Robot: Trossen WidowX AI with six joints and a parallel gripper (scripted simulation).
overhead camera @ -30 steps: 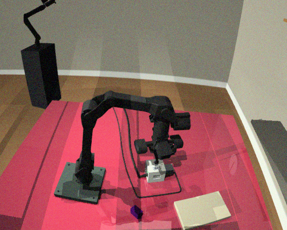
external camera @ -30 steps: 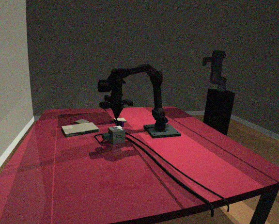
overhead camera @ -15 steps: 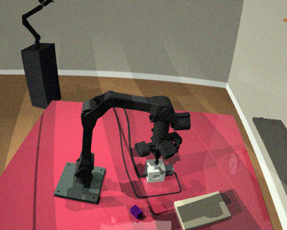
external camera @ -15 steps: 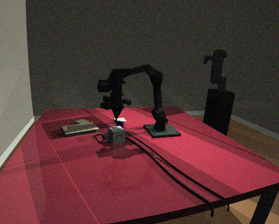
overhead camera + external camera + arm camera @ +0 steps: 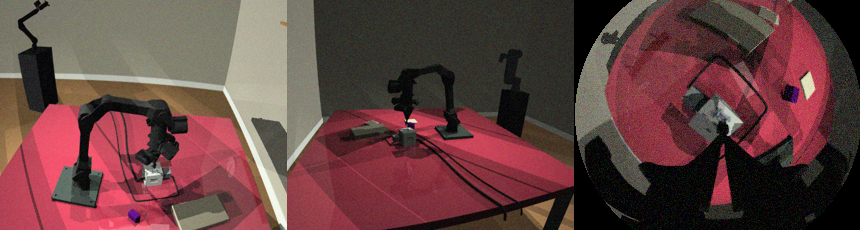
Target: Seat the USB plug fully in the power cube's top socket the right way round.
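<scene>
My gripper tip is 20 mm above the dark USB plug. Round my gripper tip: purple block: 210 mm to the right, 120 mm below, 20 mm behind; then cream pad: 250 mm ahead, 130 mm to the right, 130 mm below.
</scene>
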